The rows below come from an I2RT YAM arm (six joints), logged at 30 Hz.
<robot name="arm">
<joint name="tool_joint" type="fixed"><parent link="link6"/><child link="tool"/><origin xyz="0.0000 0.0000 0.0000" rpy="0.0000 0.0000 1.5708"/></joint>
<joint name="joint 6" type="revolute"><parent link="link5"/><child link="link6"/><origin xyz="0.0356 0.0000 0.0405" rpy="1.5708 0.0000 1.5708"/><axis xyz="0 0 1"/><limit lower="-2.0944" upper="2.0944"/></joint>
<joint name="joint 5" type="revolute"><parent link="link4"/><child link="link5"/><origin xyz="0.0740 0.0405 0.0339" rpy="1.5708 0.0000 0.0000"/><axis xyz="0 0 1"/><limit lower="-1.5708" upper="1.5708"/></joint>
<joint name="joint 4" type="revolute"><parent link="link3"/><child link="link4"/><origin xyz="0.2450 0.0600 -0.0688"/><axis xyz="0 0 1"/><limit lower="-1.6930" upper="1.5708"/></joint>
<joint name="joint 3" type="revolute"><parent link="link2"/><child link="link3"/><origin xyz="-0.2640 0.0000 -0.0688" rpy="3.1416 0.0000 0.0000"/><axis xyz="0 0 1"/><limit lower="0.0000" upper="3.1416"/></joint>
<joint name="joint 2" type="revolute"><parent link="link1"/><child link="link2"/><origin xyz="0.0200 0.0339 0.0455" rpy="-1.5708 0.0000 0.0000"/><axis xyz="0 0 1"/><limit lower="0.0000" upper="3.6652"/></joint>
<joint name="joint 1" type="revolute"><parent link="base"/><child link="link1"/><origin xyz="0.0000 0.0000 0.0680"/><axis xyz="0 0 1"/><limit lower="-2.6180" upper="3.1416"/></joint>
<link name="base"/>
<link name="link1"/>
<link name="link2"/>
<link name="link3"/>
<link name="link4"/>
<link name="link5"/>
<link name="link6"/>
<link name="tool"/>
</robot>
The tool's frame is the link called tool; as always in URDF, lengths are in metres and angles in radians.
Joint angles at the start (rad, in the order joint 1, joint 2, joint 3, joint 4, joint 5, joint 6):
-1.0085, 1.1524, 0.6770, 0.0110, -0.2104, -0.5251
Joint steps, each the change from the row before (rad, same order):
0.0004, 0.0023, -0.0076, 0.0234, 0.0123, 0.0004
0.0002, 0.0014, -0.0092, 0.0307, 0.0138, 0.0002
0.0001, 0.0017, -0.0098, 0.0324, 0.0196, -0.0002
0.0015, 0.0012, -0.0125, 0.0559, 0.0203, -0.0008
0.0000, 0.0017, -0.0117, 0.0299, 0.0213, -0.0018
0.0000, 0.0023, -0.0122, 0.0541, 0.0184, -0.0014
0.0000, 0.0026, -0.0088, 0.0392, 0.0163, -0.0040
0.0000, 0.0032, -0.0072, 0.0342, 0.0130, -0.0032
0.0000, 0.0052, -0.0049, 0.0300, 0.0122, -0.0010
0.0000, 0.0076, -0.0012, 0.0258, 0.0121, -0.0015
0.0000, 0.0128, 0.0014, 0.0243, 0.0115, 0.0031
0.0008, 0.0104, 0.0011, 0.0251, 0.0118, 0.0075
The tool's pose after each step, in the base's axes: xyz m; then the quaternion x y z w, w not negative. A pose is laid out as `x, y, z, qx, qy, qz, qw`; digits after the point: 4 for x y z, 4 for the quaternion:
0.1425, -0.2128, 0.2463, 0.1508, 0.8312, -0.3062, 0.4389
0.1425, -0.2136, 0.2458, 0.1525, 0.8258, -0.3168, 0.4409
0.1423, -0.2146, 0.2452, 0.1556, 0.8200, -0.3294, 0.4415
0.1427, -0.2158, 0.2462, 0.1561, 0.8084, -0.3484, 0.4481
0.1421, -0.2163, 0.2448, 0.1599, 0.8032, -0.3603, 0.4466
0.1421, -0.2175, 0.2456, 0.1610, 0.7915, -0.3778, 0.4525
0.1420, -0.2183, 0.2461, 0.1617, 0.7831, -0.3917, 0.4551
0.1420, -0.2192, 0.2464, 0.1623, 0.7758, -0.4030, 0.4576
0.1421, -0.2202, 0.2467, 0.1639, 0.7693, -0.4124, 0.4596
0.1426, -0.2218, 0.2471, 0.1656, 0.7636, -0.4210, 0.4607
0.1436, -0.2241, 0.2471, 0.1692, 0.7587, -0.4271, 0.4619
0.1445, -0.2259, 0.2476, 0.1741, 0.7525, -0.4328, 0.4649

